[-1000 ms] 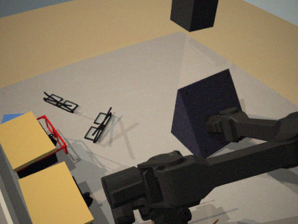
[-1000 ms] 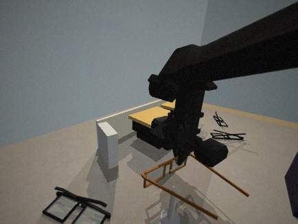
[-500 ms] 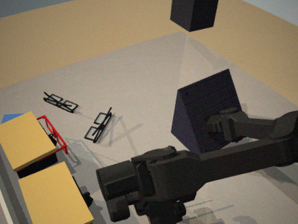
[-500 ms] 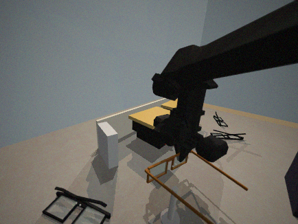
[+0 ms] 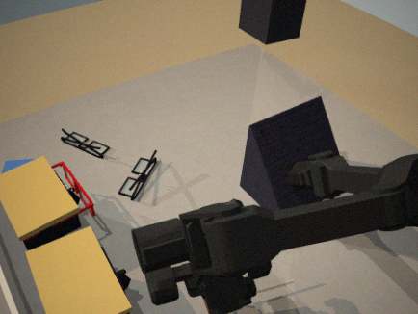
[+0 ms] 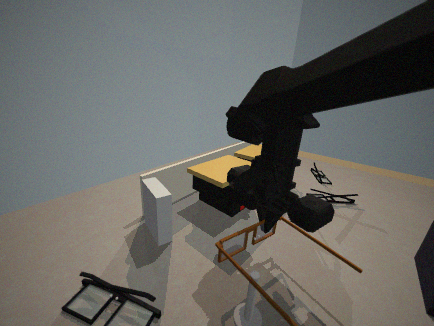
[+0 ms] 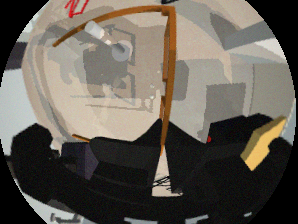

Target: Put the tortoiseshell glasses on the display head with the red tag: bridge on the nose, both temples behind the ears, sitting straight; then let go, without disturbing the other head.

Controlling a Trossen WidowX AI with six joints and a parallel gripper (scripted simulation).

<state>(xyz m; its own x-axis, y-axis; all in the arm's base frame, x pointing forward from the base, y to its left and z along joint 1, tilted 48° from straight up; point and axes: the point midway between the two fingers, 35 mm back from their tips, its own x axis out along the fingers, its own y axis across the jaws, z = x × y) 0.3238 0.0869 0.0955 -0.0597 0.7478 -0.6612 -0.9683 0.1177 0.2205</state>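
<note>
Right now my gripper tip is 40 mm past the white post, 120 mm to the right of it and 40 mm above it. Also, from my gripper tip: blue tag: 210 mm ahead, 530 mm to the right, 60 mm below; then white block: 200 mm ahead, 100 mm to the left.
</note>
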